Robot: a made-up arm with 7 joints.
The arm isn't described. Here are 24 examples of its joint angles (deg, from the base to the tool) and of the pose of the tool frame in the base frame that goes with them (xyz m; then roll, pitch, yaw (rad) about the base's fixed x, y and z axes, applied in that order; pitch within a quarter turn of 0, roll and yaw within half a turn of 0).
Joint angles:
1: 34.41 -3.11 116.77 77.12 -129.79 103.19 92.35
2: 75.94 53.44 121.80 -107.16 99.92 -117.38 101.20
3: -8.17 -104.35 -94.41 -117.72 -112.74 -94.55 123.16
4: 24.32 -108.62 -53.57 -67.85 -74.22 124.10 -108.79
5: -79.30 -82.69 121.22 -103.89 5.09 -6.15 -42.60
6: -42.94 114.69 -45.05 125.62 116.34 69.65 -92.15
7: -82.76 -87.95 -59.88 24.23 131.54 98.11 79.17
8: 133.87 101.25 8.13 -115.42 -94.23 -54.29 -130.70
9: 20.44 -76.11 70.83 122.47 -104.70 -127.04 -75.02
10: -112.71 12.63 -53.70 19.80 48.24 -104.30 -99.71
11: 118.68 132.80 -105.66 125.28 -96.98 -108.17 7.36
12: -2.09 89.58 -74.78 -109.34 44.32 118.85 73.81
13: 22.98 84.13 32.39 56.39 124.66 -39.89 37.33
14: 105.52 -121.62 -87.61 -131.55 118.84 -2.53 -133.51
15: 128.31 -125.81 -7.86 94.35 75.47 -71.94 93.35
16: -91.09 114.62 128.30 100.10 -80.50 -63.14 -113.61
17: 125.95 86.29 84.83 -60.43 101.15 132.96 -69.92
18: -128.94 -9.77 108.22 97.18 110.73 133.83 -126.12
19: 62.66 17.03 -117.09 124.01 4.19 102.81 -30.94
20: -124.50 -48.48 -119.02 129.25 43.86 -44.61 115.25
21: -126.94 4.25 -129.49 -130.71 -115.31 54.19 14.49
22: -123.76 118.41 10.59 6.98 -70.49 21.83 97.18
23: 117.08 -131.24 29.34 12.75 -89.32 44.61 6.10
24: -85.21 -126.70 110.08 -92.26 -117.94 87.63 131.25
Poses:
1: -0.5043 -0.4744 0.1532 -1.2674 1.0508 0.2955
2: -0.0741 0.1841 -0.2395 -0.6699 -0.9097 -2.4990
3: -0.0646 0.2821 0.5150 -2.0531 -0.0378 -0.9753
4: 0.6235 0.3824 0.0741 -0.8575 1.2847 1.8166
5: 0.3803 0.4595 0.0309 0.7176 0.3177 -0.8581
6: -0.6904 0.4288 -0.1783 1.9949 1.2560 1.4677
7: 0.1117 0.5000 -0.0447 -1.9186 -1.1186 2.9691
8: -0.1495 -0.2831 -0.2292 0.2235 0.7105 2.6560
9: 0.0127 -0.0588 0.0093 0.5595 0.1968 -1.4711
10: -0.4733 0.1464 0.3703 2.7426 -0.0183 2.4808
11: -0.1049 -0.4960 0.0847 -2.4135 -0.1400 0.2579
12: -0.0484 -0.4538 -0.3722 -1.6225 0.3055 0.8155
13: -0.0383 -0.3831 -0.4428 -1.0331 -0.2559 1.0484
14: 0.5550 0.3594 0.1569 -1.4946 -0.0169 1.8135
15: 0.0552 0.3900 0.1030 -1.6746 -0.5281 -1.9756
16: -0.0838 0.5560 0.1839 1.6563 0.4324 0.8523
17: 0.3278 -0.4891 0.2131 -2.9181 0.7104 -0.8911
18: 0.0025 -0.5372 -0.0822 0.2253 -0.8163 -0.3808
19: 0.2435 -0.1628 0.4395 -2.6167 0.0595 0.4218
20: 0.2720 0.2185 0.4564 2.8477 0.3616 -1.2113
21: -0.5860 -0.5782 0.1376 0.9516 0.9833 2.3251
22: 0.3274 -0.5040 0.3745 -1.5648 -0.5006 1.0846
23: -0.6128 -0.1419 -0.1987 0.9181 -0.2893 1.6387
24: 0.2572 0.2913 -0.4087 0.4518 -1.0157 -0.0903
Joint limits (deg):
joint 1: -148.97..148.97
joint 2: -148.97..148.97
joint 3: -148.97..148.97
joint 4: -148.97..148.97
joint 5: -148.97..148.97
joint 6: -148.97..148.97
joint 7: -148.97..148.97
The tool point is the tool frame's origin. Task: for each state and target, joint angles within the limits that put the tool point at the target. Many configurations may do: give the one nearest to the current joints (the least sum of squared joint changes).
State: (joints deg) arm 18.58 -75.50 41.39 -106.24 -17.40 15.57 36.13
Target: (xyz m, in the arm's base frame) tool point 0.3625 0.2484 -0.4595
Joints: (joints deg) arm 28.97 -84.58 56.51 -89.70 -25.18 -7.55 31.68
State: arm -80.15 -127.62 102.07 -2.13 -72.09 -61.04 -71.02
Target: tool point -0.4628 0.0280 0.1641
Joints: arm -82.75 -127.36 70.42 -16.66 -58.41 -34.72 -63.92
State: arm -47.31 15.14 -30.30 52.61 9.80 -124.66 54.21
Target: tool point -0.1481 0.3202 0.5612
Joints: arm -88.20 29.57 -16.17 30.92 3.25 -122.68 68.53
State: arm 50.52 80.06 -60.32 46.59 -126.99 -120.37 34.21
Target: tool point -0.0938 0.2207 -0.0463
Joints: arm 43.26 72.70 -76.11 36.59 -101.28 -106.46 42.88
